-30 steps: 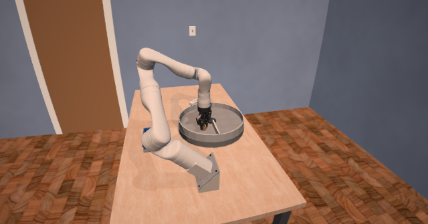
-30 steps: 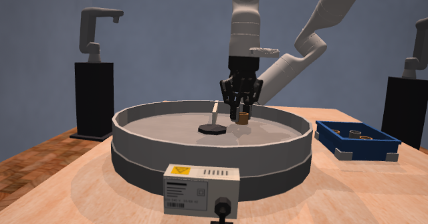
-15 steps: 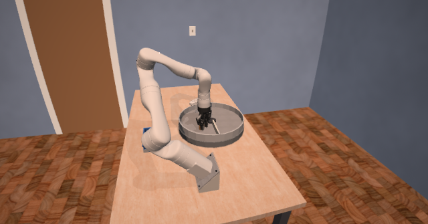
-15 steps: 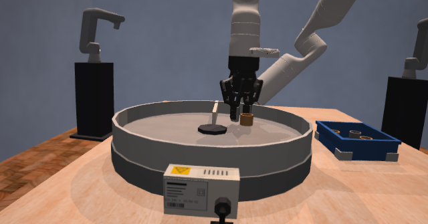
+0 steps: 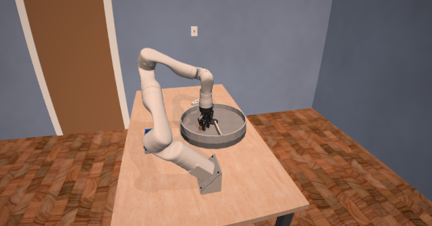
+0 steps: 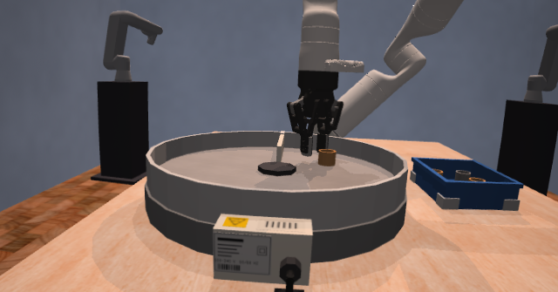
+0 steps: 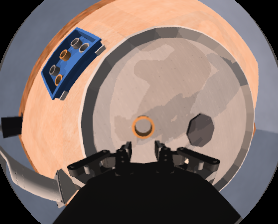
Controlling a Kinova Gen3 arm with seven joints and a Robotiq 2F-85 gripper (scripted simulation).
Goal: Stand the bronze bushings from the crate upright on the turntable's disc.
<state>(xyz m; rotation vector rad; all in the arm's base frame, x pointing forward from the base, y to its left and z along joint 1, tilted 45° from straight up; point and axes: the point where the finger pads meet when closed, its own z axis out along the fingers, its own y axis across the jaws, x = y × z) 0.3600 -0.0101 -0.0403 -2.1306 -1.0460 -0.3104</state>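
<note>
My gripper is now 20 mm past the blue crate, 290 mm to the right of it and 60 mm above it. Round my hand: grey turntable disc 100 mm ahead, 60 mm to the right, 30 mm below.
</note>
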